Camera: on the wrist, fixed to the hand. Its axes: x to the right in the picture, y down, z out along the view.
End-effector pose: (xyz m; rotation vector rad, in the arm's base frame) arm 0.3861 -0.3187 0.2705 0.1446 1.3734 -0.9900
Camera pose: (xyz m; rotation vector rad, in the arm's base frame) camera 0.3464 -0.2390 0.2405 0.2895 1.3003 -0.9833
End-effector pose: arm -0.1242 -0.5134 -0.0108 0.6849 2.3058 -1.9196
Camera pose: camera -0.0826 -0.4299 -0.0217 0.7905 2.1383 -2.0123
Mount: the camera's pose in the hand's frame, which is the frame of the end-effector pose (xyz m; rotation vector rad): -0.0094 0.0359 -0.0863 0.1085 -0.0007 0.0969
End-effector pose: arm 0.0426 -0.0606 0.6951 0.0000 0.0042 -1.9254
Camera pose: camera 0.0794 -0.0640 0.6087 0.0710 -0.0991 -1.8266
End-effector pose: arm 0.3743 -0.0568 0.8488 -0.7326 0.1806 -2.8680
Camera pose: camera 0.3456 -0.0837 0.7635 -0.6848 0.0580 -2.7610
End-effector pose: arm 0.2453 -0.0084 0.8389 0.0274 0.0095 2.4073
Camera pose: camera 0.2263 -0.0413 0.7530 0.0806 0.1415 2.5013
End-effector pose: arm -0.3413 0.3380 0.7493 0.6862 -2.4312 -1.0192
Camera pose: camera -0.2970 0.3190 0.8300 0.5965 -2.5087 -0.8554
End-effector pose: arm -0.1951 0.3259 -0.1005 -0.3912 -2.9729 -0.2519
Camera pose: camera -0.1671 0.3421 -0.0123 -0.5201 -2.9412 -0.0798
